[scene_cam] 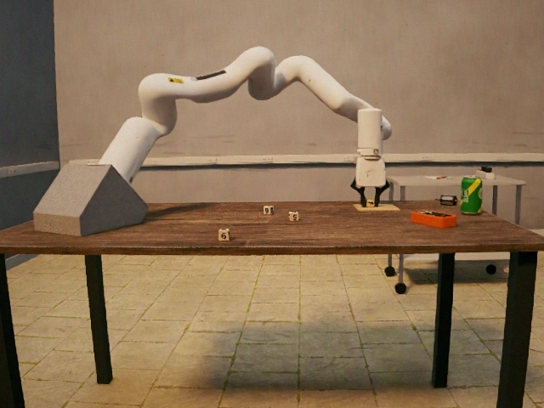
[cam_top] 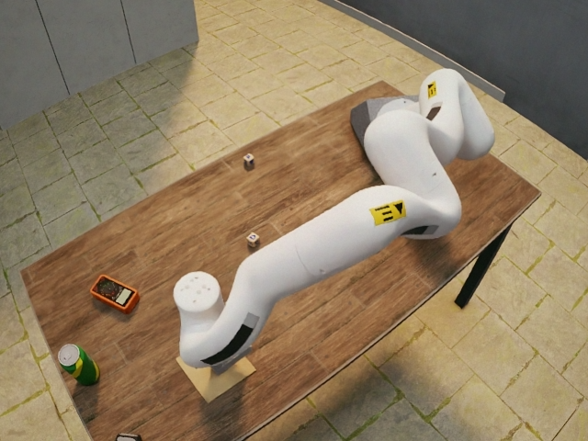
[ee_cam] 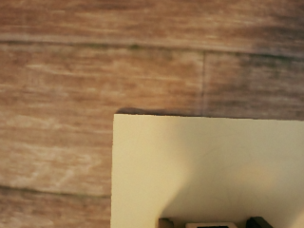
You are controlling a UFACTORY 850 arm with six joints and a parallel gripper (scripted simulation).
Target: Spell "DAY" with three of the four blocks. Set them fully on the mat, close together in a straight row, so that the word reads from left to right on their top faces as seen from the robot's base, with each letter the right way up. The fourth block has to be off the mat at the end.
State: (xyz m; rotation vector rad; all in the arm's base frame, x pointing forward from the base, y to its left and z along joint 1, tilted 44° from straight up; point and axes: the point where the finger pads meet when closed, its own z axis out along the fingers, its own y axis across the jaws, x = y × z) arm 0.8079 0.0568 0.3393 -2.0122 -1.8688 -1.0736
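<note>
The tan mat lies 20 mm below my hand and 20 mm ahead of it. Round my hand: dark object 280 mm ahead, 60 mm to the left, 10 mm below.
</note>
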